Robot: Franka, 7 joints.
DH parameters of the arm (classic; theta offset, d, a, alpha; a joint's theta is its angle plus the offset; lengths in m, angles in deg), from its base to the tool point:
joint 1: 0 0.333 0 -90
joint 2: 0 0 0 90
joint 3: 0 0.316 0.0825 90
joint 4: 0 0 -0.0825 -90
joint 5: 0 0.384 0 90
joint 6: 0 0 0.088 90
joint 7: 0 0.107 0 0
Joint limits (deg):
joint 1: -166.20..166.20
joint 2: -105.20..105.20
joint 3: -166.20..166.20
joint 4: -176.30..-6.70
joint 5: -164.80..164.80
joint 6: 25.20..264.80
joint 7: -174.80..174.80
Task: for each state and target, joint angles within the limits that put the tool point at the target. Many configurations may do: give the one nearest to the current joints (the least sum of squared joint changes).
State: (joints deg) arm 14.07 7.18 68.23 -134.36 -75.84 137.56 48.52
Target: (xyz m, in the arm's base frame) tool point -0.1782 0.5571 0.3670
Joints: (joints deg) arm 39.26 24.34 71.60 -120.78 -75.86 140.39 48.52
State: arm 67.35 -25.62 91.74 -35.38 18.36 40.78 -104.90
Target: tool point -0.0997 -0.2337 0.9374
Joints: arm 97.80 -11.61 102.90 -6.70 28.83 25.51 -104.90
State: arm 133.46 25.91 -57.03 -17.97 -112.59 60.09 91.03
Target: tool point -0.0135 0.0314 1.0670
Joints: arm 136.15 11.66 -68.30 -6.70 -124.38 54.36 91.03
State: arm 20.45 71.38 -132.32 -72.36 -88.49 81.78 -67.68
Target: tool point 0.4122 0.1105 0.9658
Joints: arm 33.88 68.40 -147.89 -61.83 -91.83 83.02 -67.68
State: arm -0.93 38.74 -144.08 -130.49 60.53 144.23 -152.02
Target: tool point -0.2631 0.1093 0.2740
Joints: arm -29.61 31.01 -165.09 -175.74 63.39 150.21 -152.02
